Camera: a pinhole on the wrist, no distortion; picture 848 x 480 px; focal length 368.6 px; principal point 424.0 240.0 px. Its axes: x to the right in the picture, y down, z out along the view. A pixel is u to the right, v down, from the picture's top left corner.
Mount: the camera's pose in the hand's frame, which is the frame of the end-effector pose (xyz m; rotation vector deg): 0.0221 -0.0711 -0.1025 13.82 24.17 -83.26
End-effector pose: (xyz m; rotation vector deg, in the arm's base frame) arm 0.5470 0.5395 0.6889 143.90 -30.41 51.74
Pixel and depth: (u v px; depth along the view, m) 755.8 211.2 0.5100
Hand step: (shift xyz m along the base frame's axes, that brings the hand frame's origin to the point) 0.4778 0.4866 -0.2439
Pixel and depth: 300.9 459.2 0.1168
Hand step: 0.1172 0.0355 0.0409
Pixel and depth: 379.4 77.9 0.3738
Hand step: 0.1654 0.0537 -0.3028
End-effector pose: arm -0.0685 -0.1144 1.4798 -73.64 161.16 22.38
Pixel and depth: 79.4 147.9 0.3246
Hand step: -0.0503 0.1415 -0.2973
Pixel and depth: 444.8 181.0 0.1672
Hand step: 0.0969 -0.0972 -0.0805
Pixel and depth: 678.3 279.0 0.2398
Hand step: 0.1739 -0.2547 -0.1206
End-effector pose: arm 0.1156 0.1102 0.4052 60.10 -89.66 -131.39
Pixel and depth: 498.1 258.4 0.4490
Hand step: -0.1681 0.2864 -0.2867
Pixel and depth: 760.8 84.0 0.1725
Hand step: 0.0858 0.1312 -0.2476
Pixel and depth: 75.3 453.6 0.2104
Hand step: -0.2261 0.0237 -0.0072
